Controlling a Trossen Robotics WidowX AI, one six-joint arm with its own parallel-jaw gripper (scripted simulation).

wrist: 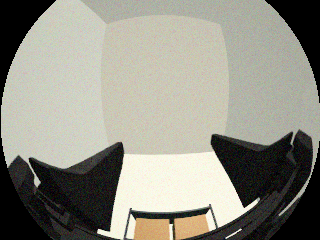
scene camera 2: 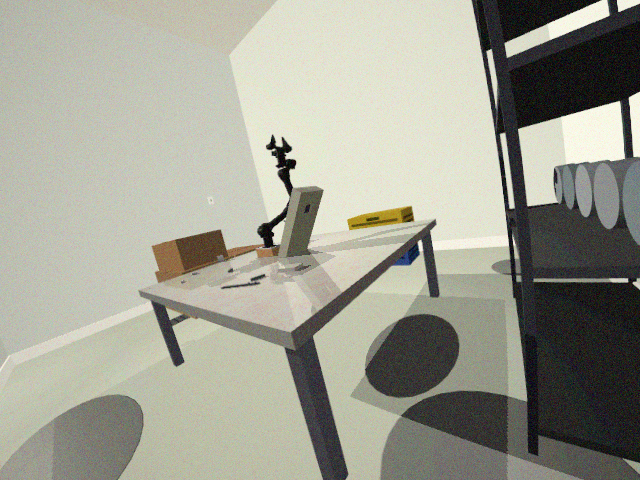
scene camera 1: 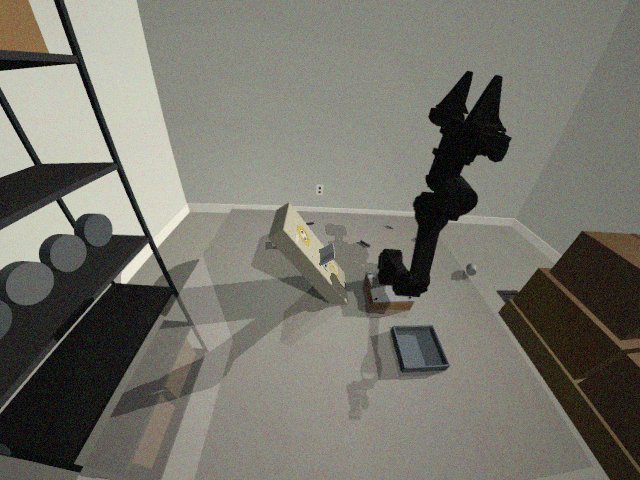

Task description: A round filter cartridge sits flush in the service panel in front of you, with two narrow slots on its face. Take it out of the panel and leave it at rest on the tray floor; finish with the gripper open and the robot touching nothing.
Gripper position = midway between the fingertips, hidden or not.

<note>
My gripper [scene camera 1: 483, 73] is open and holds nothing. I also see a beige service panel [scene camera 1: 305, 256].
My gripper also shows in the wrist view [wrist: 169, 144]. The beige service panel also shows in scene camera 2 [scene camera 2: 304, 203].
</note>
